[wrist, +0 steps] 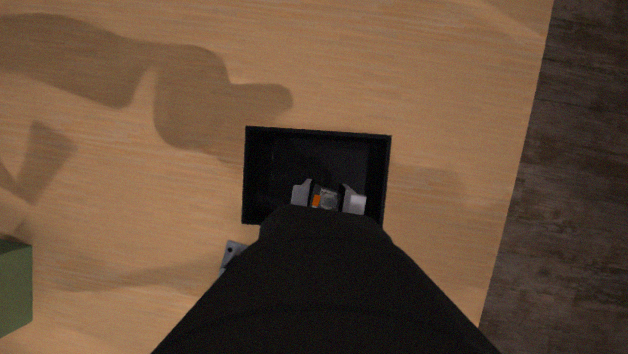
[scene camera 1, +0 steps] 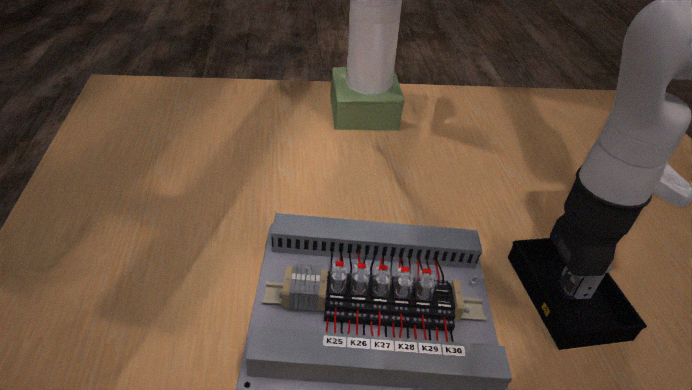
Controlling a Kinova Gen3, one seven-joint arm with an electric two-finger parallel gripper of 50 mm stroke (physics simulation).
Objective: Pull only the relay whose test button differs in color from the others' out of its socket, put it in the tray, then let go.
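Places are measured from the arm's base along level axes (x ahead, y left, z up), in centimetres.
Where they show: gripper, between the fingertips: (wrist: 325, 191) (scene camera 1: 575, 286); arm's base, origin of its link: (scene camera 1: 369, 81).
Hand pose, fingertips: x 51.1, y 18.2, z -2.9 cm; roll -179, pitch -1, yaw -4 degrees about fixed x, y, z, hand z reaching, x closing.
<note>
Each offset is from my fingertips to the top centre of the thing. "spot": to the spot under its first point.
My gripper (scene camera 1: 577, 290) (wrist: 325, 191) is shut on a clear relay @[dx -0.1, dy -0.7, dz +2.8 cm] (wrist: 328, 199) with an orange test button @[dx -0.9, dy -0.5, dz +2.8 cm] (wrist: 316, 200). The gripper reaches down into the black tray @[dx -1.3, dy +1.0, dz -0.5 cm] (scene camera 1: 530, 295) (wrist: 316, 132), within its walls. Whether the relay touches the tray floor cannot be told. In the scene view, relays with red test buttons stand in the sockets over K25 @[dx -3.9, dy -32.2, dz +2.9 cm] (scene camera 1: 338, 281), K26 @[dx -3.4, dy -29.4, dz +2.9 cm] (scene camera 1: 360, 282), K27 @[dx -2.8, dy -26.7, dz +2.9 cm] (scene camera 1: 382, 284), K28 @[dx -2.2, dy -24.0, dz +2.9 cm] (scene camera 1: 404, 286) and K29 @[dx -1.6, dy -21.2, dz +2.9 cm] (scene camera 1: 425, 287). The socket over K30 @[spot: dx -0.6, dy -18.6, dz -0.8 cm] (scene camera 1: 443, 298) holds no relay.
The grey panel @[spot: dx -0.4, dy -37.9, dz -3.7 cm] (scene camera 1: 295, 327) with two wire ducts @[dx -12.4, dy -25.0, dz +0.3 cm] (scene camera 1: 375, 232) @[dx +6.7, dy -29.0, dz +0.3 cm] (scene camera 1: 375, 365) stands left of the tray in the scene view. Grey terminal blocks @[dx -4.7, dy -35.9, dz +0.6 cm] (scene camera 1: 305, 290) sit left of the relays. The green base block (scene camera 1: 367, 114) (wrist: 15, 290) carries a white column (scene camera 1: 372, 50) at the back.
</note>
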